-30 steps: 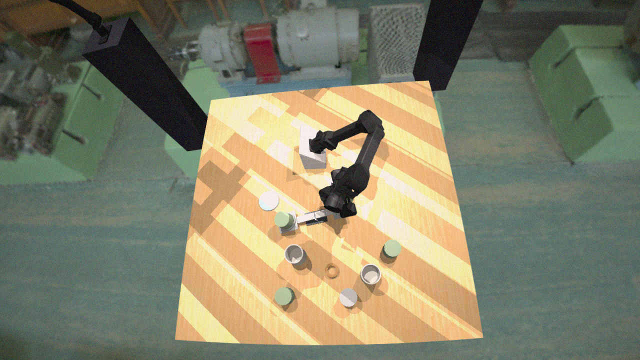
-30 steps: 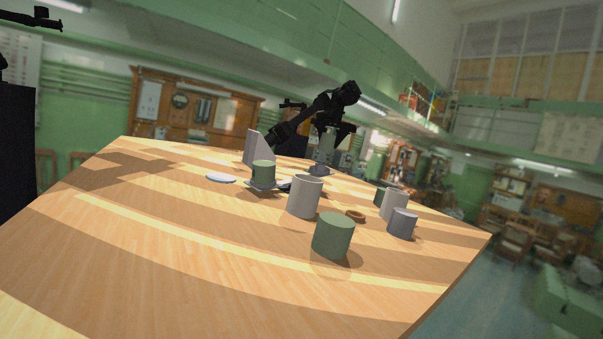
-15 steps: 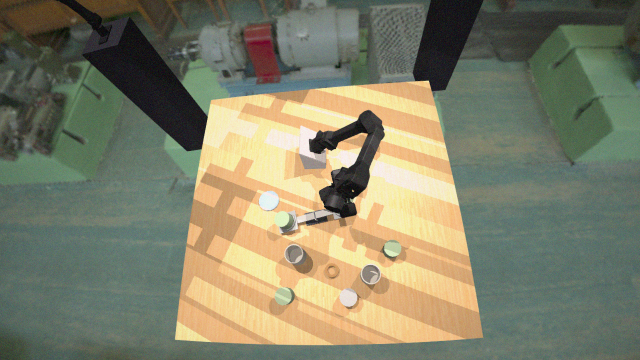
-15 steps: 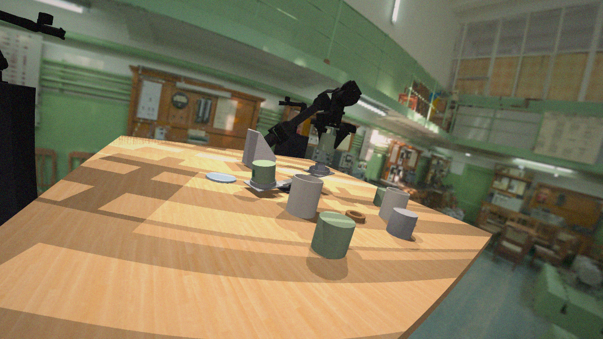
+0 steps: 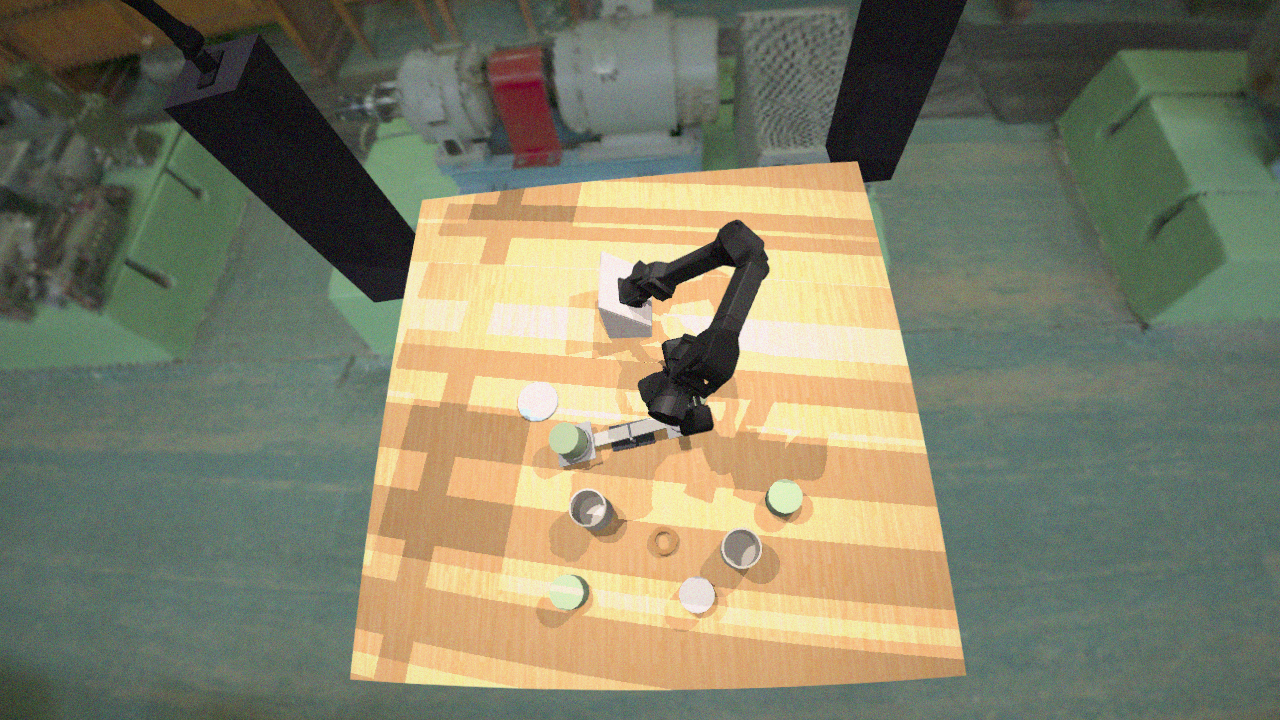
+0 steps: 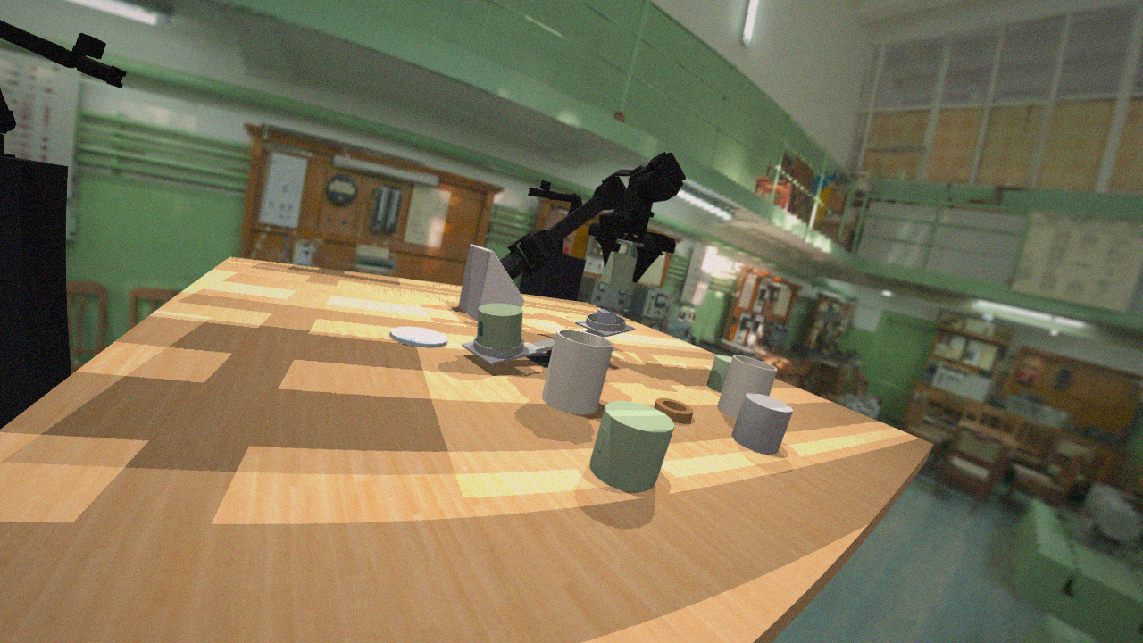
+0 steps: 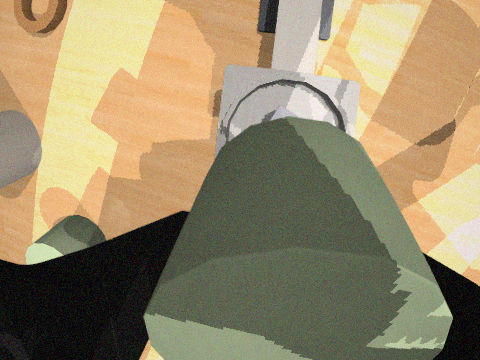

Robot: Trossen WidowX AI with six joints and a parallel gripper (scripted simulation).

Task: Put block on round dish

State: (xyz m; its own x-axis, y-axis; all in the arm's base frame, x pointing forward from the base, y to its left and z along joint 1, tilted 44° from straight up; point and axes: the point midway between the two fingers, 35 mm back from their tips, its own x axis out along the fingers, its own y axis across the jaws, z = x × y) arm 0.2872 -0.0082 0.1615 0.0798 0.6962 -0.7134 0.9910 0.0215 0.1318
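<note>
Now: gripper tip 1 cm to the left of the grey block and 8 cm above it. Also, from my gripper tip: grey cylinder (36 cm ahead, 2 cm to the right, 13 cm below); then round light-blue dish (9 cm behind, 36 cm to the right, 17 cm below); then small grey balance (2 cm ahead, 14 cm to the right, 13 cm below).
</note>
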